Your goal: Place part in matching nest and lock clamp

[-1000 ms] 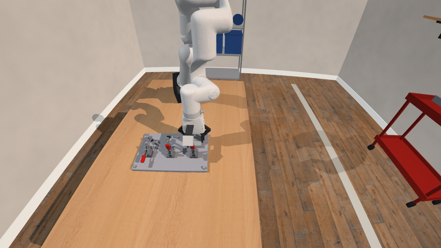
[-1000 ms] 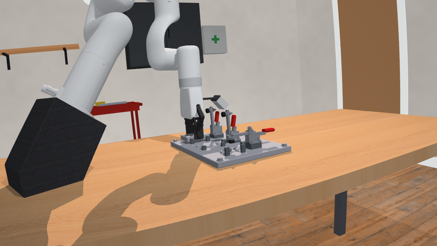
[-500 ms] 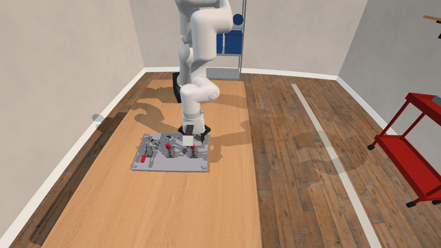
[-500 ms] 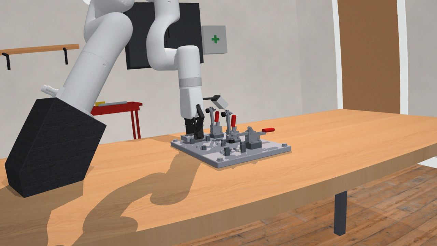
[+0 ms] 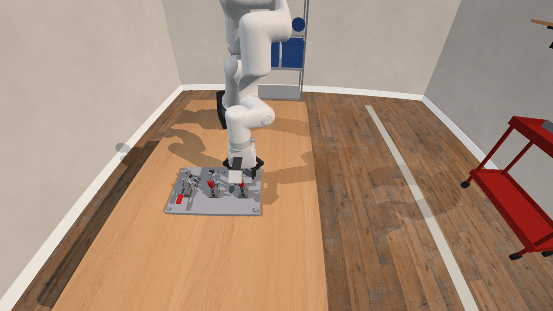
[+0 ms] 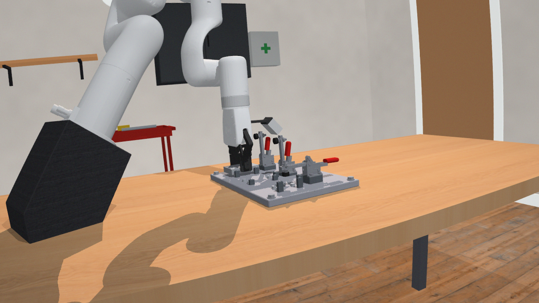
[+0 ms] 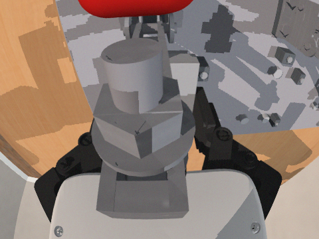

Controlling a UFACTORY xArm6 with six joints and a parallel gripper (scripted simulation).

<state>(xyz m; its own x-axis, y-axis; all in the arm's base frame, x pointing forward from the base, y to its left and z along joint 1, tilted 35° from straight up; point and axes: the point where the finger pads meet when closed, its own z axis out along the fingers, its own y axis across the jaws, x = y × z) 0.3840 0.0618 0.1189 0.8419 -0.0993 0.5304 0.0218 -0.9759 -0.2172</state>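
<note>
Right now my hand is 1 cm above the part. Also, from my hand: grey fixture plate 5 cm ahead, 11 cm to the right, 4 cm below.
</note>
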